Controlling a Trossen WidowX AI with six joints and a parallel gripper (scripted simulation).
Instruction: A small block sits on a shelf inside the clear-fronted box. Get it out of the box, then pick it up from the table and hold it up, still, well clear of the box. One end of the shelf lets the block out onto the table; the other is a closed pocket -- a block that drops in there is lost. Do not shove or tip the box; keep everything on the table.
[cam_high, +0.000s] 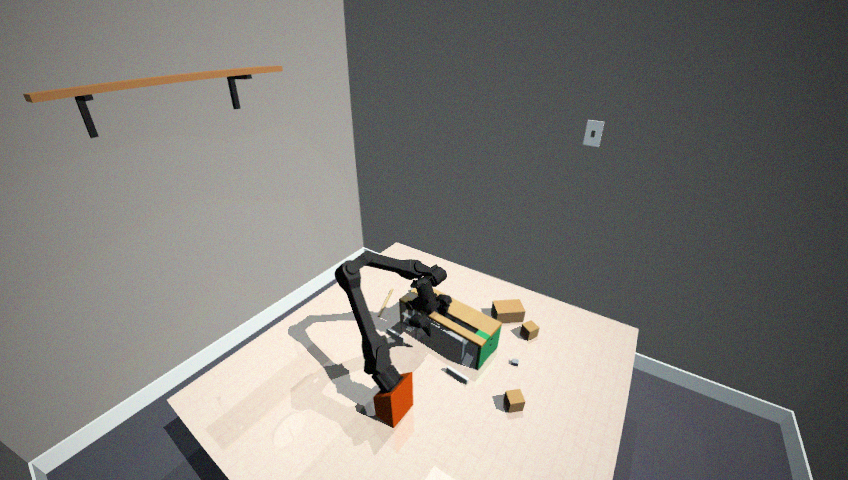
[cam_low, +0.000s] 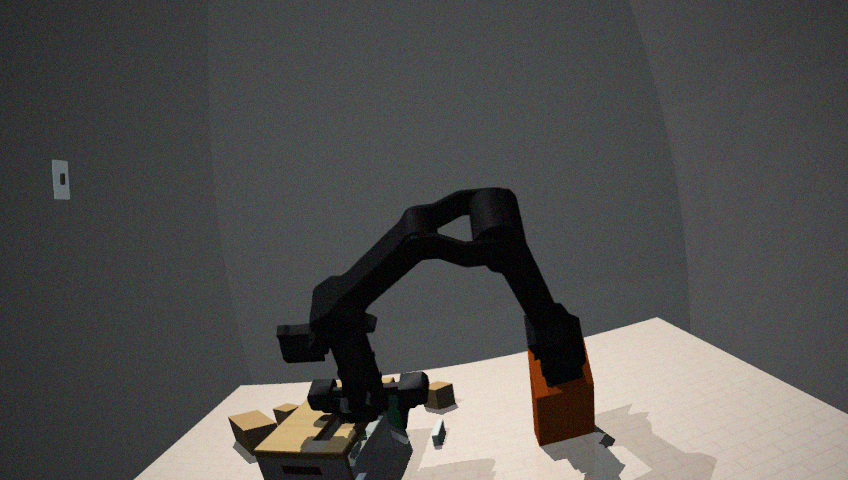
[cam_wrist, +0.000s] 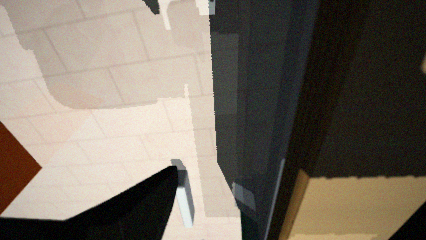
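Right now my gripper tip is 40 mm short of the clear-fronted box and 30 mm above it. The rest, counted from my gripper tip: dark grey block: 50 mm ahead, 30 mm to the right.
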